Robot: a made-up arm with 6 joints.
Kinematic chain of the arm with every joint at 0, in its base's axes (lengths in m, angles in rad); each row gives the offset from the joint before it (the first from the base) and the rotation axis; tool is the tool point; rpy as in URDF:
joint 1: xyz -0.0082 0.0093 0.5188 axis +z
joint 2: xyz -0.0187 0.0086 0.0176 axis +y
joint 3: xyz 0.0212 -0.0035 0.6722 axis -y
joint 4: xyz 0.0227 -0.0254 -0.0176 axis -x
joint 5: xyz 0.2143 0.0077 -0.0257 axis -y
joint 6: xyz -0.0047 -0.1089 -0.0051 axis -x
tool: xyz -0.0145 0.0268 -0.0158 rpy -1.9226 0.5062 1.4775
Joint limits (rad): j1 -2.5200..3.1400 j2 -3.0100..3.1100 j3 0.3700..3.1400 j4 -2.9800..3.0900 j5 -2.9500..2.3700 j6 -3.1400..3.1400
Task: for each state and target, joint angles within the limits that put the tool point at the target. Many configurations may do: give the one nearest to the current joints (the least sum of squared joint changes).
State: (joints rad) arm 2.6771 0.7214 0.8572 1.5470 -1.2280 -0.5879
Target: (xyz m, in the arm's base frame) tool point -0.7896 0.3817 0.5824
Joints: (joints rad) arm 2.7314 1.3572 0.8037 1.5492 -1.2525 -0.6290
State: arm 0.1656 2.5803 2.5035 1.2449 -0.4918 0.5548
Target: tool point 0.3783 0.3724 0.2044
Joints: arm 0.8835 2.4108 3.1071 1.5204 -0.5649 0.6156
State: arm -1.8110 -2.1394 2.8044 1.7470 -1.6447 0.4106
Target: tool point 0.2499 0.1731 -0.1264
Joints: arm -2.5200 -2.4597 2.7673 2.0454 -1.7542 0.4585
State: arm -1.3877 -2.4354 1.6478 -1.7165 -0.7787 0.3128
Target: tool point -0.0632 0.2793 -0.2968
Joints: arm -1.2888 -3.0073 1.4318 -1.7101 -0.8156 0.3448
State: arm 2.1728 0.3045 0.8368 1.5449 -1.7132 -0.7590
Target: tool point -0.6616 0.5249 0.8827
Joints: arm 2.5082 1.0660 1.0041 1.5758 -1.8142 -0.9528
